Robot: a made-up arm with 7 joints.
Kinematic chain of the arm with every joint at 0, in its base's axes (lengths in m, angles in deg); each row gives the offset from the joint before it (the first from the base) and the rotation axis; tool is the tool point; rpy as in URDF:
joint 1: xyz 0 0 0.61 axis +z
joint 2: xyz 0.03 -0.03 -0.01 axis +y
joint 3: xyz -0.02 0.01 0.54 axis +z
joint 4: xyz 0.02 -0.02 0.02 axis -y
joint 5: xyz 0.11 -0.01 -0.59 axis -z
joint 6: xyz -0.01 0 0 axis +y
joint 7: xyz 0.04 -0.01 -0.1 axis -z
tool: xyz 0 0.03 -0.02 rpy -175.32 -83.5 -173.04
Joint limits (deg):
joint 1: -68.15..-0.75
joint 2: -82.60..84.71
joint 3: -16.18..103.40
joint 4: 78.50..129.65
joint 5: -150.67..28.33
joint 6: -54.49..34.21
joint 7: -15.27..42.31
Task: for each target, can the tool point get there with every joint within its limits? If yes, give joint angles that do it. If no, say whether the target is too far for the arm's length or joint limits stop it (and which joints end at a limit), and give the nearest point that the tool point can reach.
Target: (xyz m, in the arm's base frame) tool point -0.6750 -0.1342 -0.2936
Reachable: no: joint limits stop it (at a limit: joint 1, joint 2, joint 3, joint 4, joint 6, joint 7) | nearest point -0.0434 -0.6297 -0.0144 | short by 0.850 m
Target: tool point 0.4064 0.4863 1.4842
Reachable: yes | joints -23.91 -0.04 75.54 112.23 -134.77 -3.56 32.81
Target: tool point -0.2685 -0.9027 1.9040
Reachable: no: too far | nearest point 0.0043 -0.6399 1.6418 | short by 0.461 m
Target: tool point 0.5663 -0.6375 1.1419
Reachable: yes | joints -43.94 9.70 -2.54 88.37 7.11 7.41 12.27
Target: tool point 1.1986 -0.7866 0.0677
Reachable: no: too far | nearest point 0.9950 -0.6530 0.2280 | short by 0.292 m
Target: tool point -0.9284 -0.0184 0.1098
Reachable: no: joint limits stop it (at a limit: joint 1, joint 2, joint 3, joint 4, joint 6, joint 7) | nearest point -1.0288 0.3714 0.5314 | short by 0.583 m
